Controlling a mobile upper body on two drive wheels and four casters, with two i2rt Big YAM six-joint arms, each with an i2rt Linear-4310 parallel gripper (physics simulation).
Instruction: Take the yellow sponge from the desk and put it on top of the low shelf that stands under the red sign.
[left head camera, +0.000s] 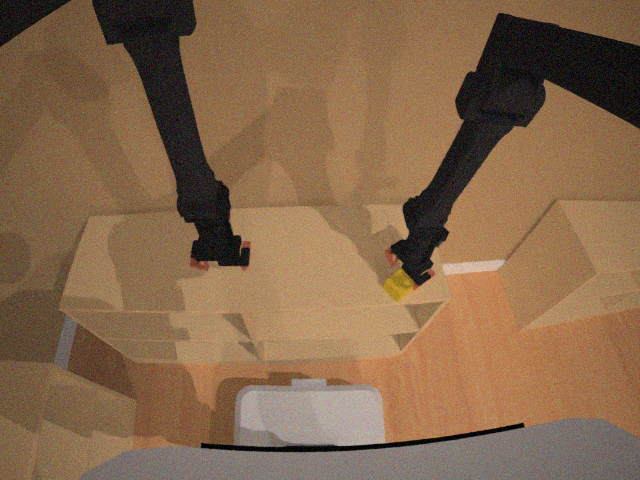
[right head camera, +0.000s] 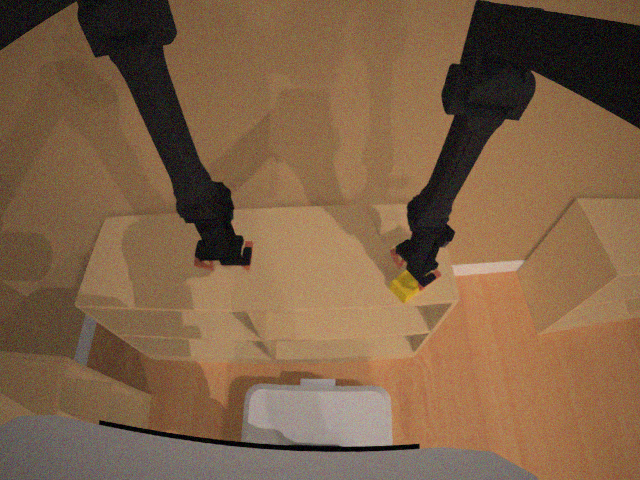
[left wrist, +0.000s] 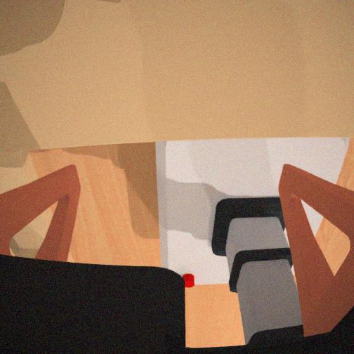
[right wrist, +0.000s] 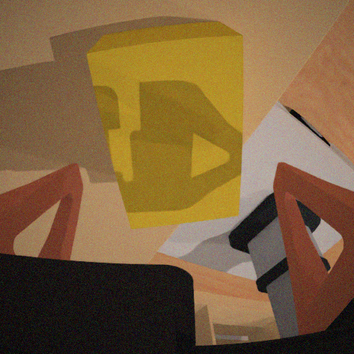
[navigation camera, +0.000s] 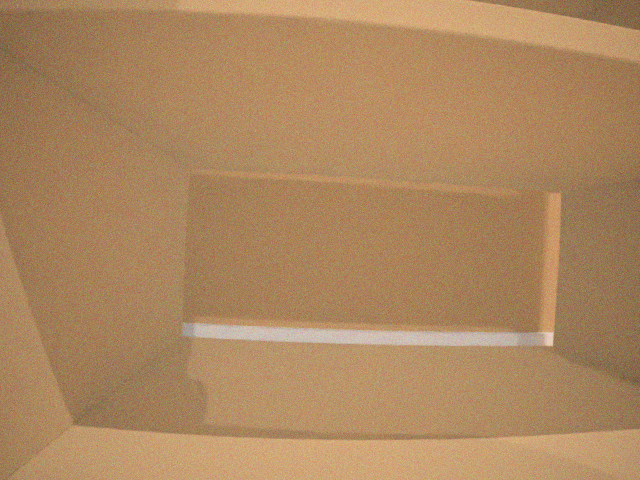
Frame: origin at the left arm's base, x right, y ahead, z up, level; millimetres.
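Seen in the pictures: left gripper, fingertip midpoint: (left head camera: 226, 268) (right head camera: 230, 268); right gripper, fingertip midpoint: (left head camera: 404, 277) (right head camera: 410, 278).
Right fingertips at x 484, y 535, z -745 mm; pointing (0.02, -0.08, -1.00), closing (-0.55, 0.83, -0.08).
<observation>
A point is followed by its place in that frame.
The yellow sponge (left head camera: 398, 285) {x 467, y 516, z -755 mm} (right head camera: 404, 286) {x 467, y 515, z -755 mm} (right wrist: 175, 65) is on the top board of the low wooden shelf (left head camera: 310, 258) {x 225, y 632, z -800 mm} (right head camera: 320, 258) {x 234, y 632, z -800 mm} (left wrist: 175, 75), near its right front corner. My right gripper (left head camera: 408, 271) {x 484, y 535, z -745 mm} (right head camera: 413, 268) {x 484, y 535, z -745 mm} (right wrist: 177, 174) is open above that corner. In the right wrist view the sponge shows beyond the fingertips, with a gap on each side. My left gripper (left head camera: 222, 260) {x 10, y 514, z -663 mm} (right head camera: 225, 259) {x 10, y 514, z -663 mm} (left wrist: 179, 175) is open and empty over the left part of the shelf. The red sign does not show in these views.
My light grey base (left head camera: 346, 413) {x 352, y 215, z -1150 mm} (right head camera: 351, 413) {x 344, y 218, z -1150 mm} is in front of the shelf. Another wooden unit (left head camera: 547, 263) {x 1301, y 738, z -1027 mm} (right head camera: 568, 263) {x 1301, y 735, z -1013 mm} stands at the right, and one (left head camera: 87, 408) {x -549, y 167, z -1065 mm} at the lower left. A wall rises behind. The navigation camera looks into an open wooden compartment (navigation camera: 361, 387) {x 273, y 681, z -1331 mm}.
</observation>
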